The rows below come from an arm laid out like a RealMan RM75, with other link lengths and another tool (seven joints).
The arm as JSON. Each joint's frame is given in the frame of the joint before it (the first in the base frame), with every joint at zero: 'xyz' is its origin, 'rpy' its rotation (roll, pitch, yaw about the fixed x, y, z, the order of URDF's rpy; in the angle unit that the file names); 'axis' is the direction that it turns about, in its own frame. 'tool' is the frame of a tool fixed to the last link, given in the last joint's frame.
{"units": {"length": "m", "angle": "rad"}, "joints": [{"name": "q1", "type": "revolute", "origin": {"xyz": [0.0, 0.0, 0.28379], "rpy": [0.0, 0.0, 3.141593]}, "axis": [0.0, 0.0, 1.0]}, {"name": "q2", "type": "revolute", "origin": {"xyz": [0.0, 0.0, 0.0], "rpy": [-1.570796, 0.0, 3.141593]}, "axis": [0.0, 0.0, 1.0]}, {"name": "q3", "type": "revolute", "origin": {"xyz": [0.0, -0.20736, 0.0], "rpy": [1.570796, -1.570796, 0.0]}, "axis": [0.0, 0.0, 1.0]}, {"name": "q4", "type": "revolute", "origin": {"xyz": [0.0, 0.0, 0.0], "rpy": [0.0, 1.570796, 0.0]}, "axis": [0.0, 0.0, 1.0]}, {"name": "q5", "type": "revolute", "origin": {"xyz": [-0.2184, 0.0, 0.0], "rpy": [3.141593, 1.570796, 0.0]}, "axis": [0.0, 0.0, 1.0]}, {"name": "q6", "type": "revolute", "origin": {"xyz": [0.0, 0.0, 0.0], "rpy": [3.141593, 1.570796, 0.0]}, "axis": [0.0, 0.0, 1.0]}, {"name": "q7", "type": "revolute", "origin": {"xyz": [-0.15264, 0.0, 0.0], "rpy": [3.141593, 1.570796, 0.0]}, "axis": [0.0, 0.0, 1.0]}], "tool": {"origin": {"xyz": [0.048, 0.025, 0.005], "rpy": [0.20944, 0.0, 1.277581]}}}
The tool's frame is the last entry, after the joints.
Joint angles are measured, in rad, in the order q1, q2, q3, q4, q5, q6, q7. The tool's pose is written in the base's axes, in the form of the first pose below.
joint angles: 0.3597 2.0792 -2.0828 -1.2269 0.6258 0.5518 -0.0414
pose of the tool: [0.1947 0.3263 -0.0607 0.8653 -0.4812 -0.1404 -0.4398 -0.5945 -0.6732]
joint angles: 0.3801 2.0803 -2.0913 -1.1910 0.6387 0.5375 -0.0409
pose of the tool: [0.1978 0.3267 -0.0648 0.8640 -0.4859 -0.1319 -0.4385 -0.5974 -0.6714]
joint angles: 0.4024 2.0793 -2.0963 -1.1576 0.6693 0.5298 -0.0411
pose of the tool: [0.2003 0.3268 -0.0687 0.8560 -0.5003 -0.1303 -0.4504 -0.5979 -0.6630]
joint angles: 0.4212 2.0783 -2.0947 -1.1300 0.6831 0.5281 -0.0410
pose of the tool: [0.2034 0.3282 -0.0697 0.8514 -0.5099 -0.1228 -0.4527 -0.5963 -0.6629]
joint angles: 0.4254 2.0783 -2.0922 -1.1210 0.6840 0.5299 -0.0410
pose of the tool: [0.2054 0.3286 -0.0695 0.8494 -0.5144 -0.1180 -0.4525 -0.5947 -0.6645]
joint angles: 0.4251 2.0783 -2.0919 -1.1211 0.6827 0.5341 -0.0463
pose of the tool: [0.2059 0.3284 -0.0694 0.8516 -0.5121 -0.1115 -0.4469 -0.5985 -0.6649]
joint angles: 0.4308 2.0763 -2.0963 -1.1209 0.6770 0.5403 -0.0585
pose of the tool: [0.2052 0.3292 -0.0690 0.8629 -0.4968 -0.0927 -0.4242 -0.6124 -0.6671]
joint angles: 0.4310 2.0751 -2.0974 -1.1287 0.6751 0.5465 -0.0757
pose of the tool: [0.2032 0.3300 -0.0682 0.8735 -0.4800 -0.0815 -0.4056 -0.6249 -0.6670]
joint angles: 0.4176 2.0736 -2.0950 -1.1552 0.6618 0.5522 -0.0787
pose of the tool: [0.1999 0.3302 -0.0658 0.8798 -0.4677 -0.0851 -0.3981 -0.6271 -0.6696]
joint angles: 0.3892 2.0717 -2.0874 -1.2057 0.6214 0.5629 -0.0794
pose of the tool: [0.1953 0.3313 -0.0592 0.8921 -0.4432 -0.0881 -0.3782 -0.6256 -0.6823]
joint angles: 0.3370 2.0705 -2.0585 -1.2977 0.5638 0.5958 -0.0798
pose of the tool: [0.1884 0.3333 -0.0446 0.9015 -0.4204 -0.1026 -0.3643 -0.6093 -0.7043]
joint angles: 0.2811 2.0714 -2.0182 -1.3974 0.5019 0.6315 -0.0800
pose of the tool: [0.1823 0.3369 -0.0243 0.9085 -0.3998 -0.1219 -0.3528 -0.5772 -0.7364]
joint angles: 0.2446 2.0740 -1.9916 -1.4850 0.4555 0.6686 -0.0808
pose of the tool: [0.1731 0.3393 -0.0075 0.9176 -0.3748 -0.1323 -0.3368 -0.5562 -0.7598]
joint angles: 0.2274 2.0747 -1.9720 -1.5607 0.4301 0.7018 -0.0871
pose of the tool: [0.1606 0.3420 0.0067 0.9288 -0.3424 -0.1416 -0.3191 -0.5450 -0.7754]
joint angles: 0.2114 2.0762 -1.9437 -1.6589 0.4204 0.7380 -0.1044
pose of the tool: [0.1413 0.3452 0.0255 0.9414 -0.2931 -0.1667 -0.3052 -0.5307 -0.7907]
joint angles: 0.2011 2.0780 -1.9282 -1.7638 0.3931 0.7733 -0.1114
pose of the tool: [0.1184 0.3464 0.0449 0.9564 -0.2286 -0.1817 -0.2772 -0.5153 -0.8109]
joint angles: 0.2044 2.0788 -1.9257 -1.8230 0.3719 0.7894 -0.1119
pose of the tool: [0.1019 0.3466 0.0555 0.9657 -0.1797 -0.1873 -0.2541 -0.5067 -0.8238]
